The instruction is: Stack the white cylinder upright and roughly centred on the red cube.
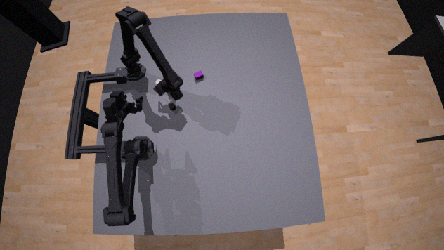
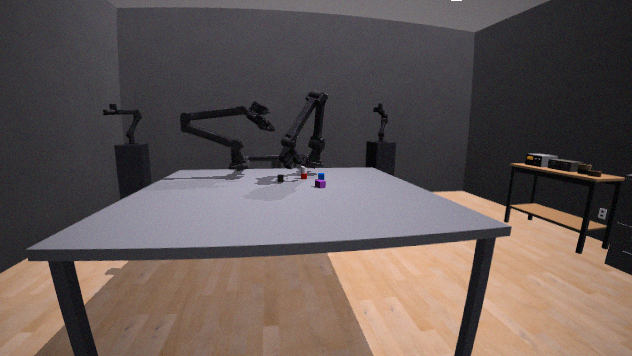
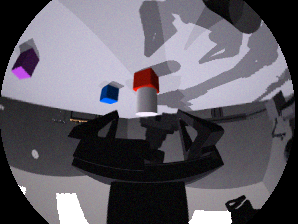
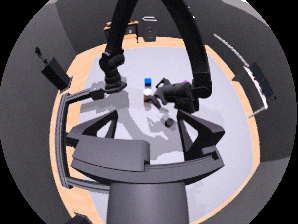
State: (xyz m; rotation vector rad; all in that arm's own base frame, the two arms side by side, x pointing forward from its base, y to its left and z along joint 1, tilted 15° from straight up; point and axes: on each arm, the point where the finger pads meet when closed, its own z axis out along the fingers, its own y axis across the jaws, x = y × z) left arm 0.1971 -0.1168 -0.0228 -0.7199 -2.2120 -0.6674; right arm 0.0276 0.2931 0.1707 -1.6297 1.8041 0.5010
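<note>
Now: left hand 30 mm above the white cylinder, 20 mm to the right of it and 20 mm past it. The rest, counted from my left hand: dark cylinder: 150 mm to the right, 70 mm below, 40 mm ahead; blue cube: 140 mm to the left, 70 mm below, 20 mm ahead; red cube: 70 mm below, 20 mm to the left, 20 mm behind.
</note>
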